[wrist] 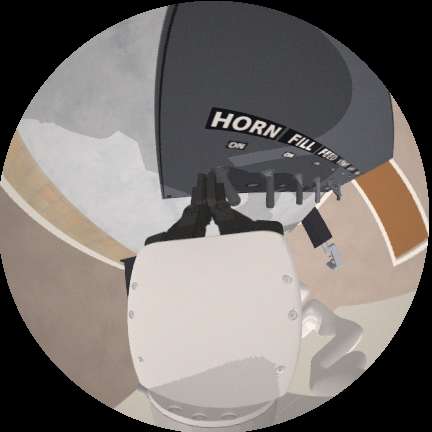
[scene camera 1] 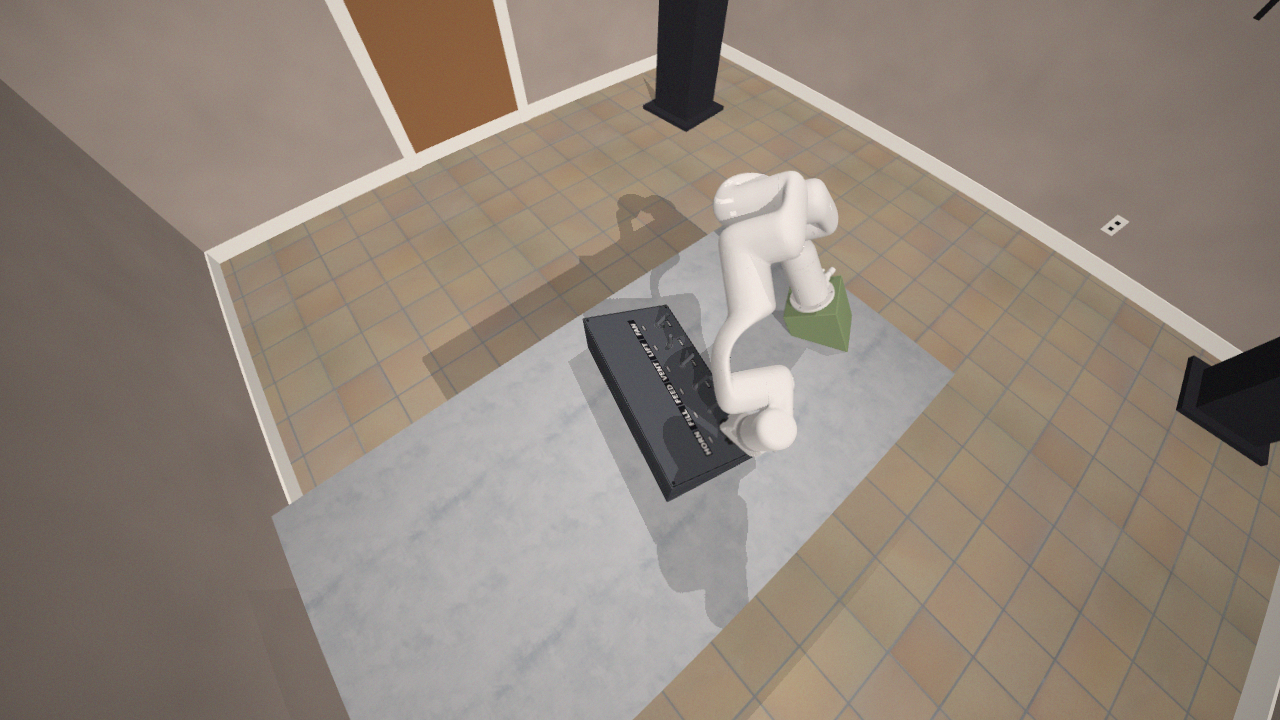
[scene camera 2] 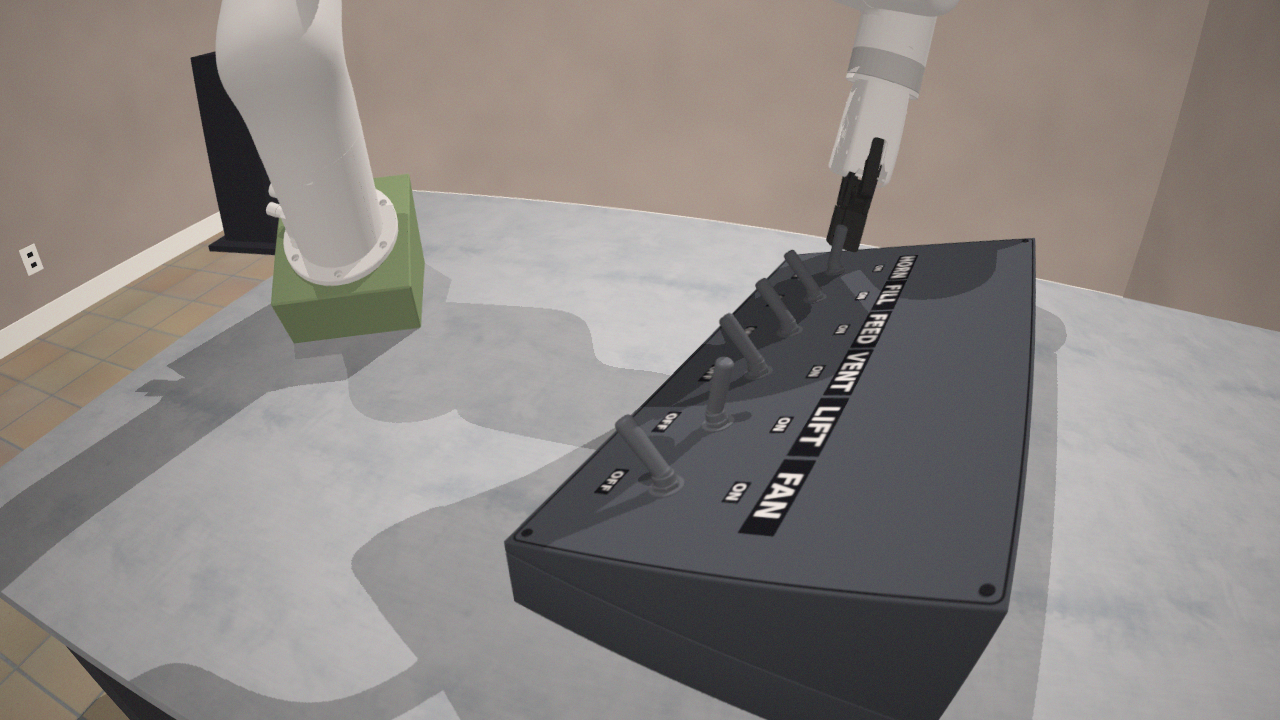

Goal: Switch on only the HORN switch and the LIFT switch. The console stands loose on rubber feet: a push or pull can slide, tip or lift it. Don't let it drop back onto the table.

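Places are measured from the arm's base along level axes (x ahead, y left, z up), in metres.
Pixels of known places: gripper, fingertip midpoint: [wrist: 208, 183] [scene camera 1: 730, 437] [scene camera 2: 841, 247]; arm's base at its link origin: [scene camera 1: 812, 296] [scene camera 2: 341, 235].
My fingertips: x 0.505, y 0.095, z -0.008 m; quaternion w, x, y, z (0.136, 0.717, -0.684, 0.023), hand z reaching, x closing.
Observation:
For each thing: its top centre in the pictures, then the offset to it from my fingertips. Level surfaces: height alone.
- HORN lever at its top centre: [wrist: 234, 204] [scene camera 2: 840, 225] dx -0.006, dy -0.017, dz +0.030 m
- FILL lever at its top centre: [scene camera 2: 804, 253] [wrist: 276, 201] dx -0.043, dy -0.081, dz +0.022 m
- LIFT lever at its top centre: [scene camera 2: 722, 358] dx -0.100, dy -0.290, dz +0.030 m
- FAN lever at its top centre: [scene camera 2: 645, 423] dx -0.136, dy -0.353, dz +0.022 m
- VENT lever at its top centre: [scene camera 2: 744, 318] dx -0.089, dy -0.217, dz +0.022 m
- FEED lever at its top centre: [scene camera 2: 778, 282] [wrist: 305, 199] dx -0.066, dy -0.149, dz +0.022 m
- grey table at its surface level: dz -0.104 m
The dark console [scene camera 1: 631, 389] [scene camera 2: 930, 447] [wrist: 260, 65] sits on the table and looks level. My gripper [scene camera 2: 844, 241] [wrist: 208, 183] is shut and empty, its fingertips low over the console's HORN end, right beside the HORN lever [scene camera 2: 837, 250] [wrist: 230, 189]. They look in contact. The HORN lever stands more upright than the FILL lever [scene camera 2: 803, 274] [wrist: 270, 190]; whether it is fully at ON is unclear. The LIFT lever [scene camera 2: 718, 394] stands upright, off the OFF side. The FAN lever [scene camera 2: 648, 453] and VENT lever [scene camera 2: 744, 345] lean toward OFF. In scene camera 1 the wrist hides the fingers.
The FEED lever [scene camera 2: 776, 307] [wrist: 299, 190] leans toward OFF between FILL and VENT. The arm's green base block [scene camera 1: 819, 326] [scene camera 2: 358, 313] stands on the grey table [scene camera 1: 465, 537] [scene camera 2: 223, 501], on the switch side of the console. Dark pillars stand beyond the table.

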